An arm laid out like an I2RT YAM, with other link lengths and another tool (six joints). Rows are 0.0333 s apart.
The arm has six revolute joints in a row. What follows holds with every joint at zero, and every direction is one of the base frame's.
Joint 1 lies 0.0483 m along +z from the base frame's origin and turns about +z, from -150 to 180 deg.
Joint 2 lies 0.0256 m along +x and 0.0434 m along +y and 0.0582 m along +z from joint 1 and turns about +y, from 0 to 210 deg.
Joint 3 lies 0.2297 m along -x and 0.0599 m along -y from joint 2 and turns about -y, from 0 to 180 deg.
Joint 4 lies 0.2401 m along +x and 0.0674 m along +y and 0.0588 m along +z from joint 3 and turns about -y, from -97 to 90 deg.
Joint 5 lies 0.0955 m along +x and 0.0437 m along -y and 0.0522 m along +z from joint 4 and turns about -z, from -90 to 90 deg.
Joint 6 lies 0.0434 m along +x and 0.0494 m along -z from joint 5 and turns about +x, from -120 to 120 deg.
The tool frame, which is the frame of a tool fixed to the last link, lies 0.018 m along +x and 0.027 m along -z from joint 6; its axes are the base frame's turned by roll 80.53, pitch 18.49 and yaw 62.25 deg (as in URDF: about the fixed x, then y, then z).
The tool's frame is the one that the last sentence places.
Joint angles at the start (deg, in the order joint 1, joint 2, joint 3, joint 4, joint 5, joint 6):
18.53, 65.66, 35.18, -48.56, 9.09, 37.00
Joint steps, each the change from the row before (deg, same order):
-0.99, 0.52, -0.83, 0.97, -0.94, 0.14
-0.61, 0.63, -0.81, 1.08, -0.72, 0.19
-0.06, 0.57, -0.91, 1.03, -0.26, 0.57
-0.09, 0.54, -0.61, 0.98, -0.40, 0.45
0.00, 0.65, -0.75, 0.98, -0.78, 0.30
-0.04, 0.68, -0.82, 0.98, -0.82, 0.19
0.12, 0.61, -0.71, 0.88, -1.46, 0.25
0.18, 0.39, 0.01, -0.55, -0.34, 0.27
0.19, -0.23, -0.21, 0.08, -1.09, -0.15
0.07, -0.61, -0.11, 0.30, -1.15, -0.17
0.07, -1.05, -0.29, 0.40, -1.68, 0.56
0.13, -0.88, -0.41, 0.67, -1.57, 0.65
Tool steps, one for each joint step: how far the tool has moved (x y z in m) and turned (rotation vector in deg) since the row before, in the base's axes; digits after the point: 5 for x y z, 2 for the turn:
0.00002, -0.00210, -0.00467, 0.79, 0.64, -0.95
-0.00016, -0.00113, -0.00484, 0.61, 0.54, -0.67
-0.00122, -0.00005, -0.00513, 0.23, 0.46, -0.57
-0.00024, 0.00027, -0.00375, 0.42, 0.25, -0.46
-0.00126, 0.00063, -0.00452, 0.67, 0.61, -0.17
-0.00170, 0.00037, -0.00482, 0.66, 0.72, -0.10
-0.00194, 0.00155, -0.00401, 1.30, 0.83, 0.09
-0.00205, 0.00043, -0.00090, 0.09, 0.98, -0.04
-0.00117, 0.00141, 0.00003, 1.04, 0.22, 0.48
0.00031, 0.00155, 0.00143, 1.30, -0.43, 0.39
0.00007, 0.00234, 0.00207, 2.01, -0.59, -0.23
0.00004, 0.00242, 0.00124, 1.92, -0.58, -0.24

